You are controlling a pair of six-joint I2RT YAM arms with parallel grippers.
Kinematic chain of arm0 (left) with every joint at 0, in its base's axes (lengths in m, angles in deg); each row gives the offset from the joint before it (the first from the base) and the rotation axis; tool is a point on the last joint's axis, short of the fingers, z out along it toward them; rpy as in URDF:
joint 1: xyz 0 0 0.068 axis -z
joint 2: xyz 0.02 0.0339 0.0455 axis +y
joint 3: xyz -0.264 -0.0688 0 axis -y
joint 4: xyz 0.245 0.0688 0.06 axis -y
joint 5: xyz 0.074 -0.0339 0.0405 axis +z
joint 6: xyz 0.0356 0 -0.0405 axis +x
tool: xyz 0 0 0 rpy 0 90 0
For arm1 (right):
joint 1: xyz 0 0 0.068 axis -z
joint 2: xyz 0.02 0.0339 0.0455 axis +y
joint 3: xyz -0.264 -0.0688 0 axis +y
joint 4: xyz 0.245 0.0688 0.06 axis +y
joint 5: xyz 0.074 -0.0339 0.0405 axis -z
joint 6: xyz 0.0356 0 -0.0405 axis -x
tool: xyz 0 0 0 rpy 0 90 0
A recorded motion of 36 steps. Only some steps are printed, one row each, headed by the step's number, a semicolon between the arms.
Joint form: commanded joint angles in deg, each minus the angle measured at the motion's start. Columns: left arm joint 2, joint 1, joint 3, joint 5, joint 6, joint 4; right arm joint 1, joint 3, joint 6, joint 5, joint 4, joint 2.
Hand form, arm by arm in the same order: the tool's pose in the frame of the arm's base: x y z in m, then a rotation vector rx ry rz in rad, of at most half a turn. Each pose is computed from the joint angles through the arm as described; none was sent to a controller.
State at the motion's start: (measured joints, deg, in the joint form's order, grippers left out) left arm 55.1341 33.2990 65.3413 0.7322 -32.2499 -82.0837; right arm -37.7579 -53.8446 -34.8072 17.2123 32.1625 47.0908
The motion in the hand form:
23: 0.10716 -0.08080 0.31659 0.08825 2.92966 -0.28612; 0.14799 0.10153 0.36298 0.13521 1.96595 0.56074
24: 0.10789 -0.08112 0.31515 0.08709 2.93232 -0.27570; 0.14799 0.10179 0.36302 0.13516 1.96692 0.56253
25: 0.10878 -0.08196 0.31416 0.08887 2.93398 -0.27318; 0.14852 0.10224 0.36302 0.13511 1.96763 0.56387
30: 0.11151 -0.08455 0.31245 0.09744 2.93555 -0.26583; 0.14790 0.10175 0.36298 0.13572 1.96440 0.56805
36: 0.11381 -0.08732 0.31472 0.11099 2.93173 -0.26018; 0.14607 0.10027 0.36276 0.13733 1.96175 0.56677
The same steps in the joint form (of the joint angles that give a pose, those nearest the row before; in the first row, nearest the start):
23: 0.16 3.00 -2.52 -3.45 -0.97 0.17; 0.13 -2.01 0.40 -1.01 -3.01 1.03
24: 0.34 3.00 -2.77 -3.16 -0.97 0.28; 0.07 -2.05 0.32 -1.05 -2.99 1.08
25: 0.57 3.08 -2.91 -3.11 -0.97 0.52; 0.08 -2.10 0.27 -1.12 -3.07 1.23
30: 1.32 3.32 -3.01 -2.89 -0.85 1.16; 0.10 -1.93 0.22 -1.22 -3.23 0.99
36: 2.20 3.74 -2.12 -2.56 -0.70 1.21; 0.09 -1.69 0.24 -1.06 -3.03 0.43

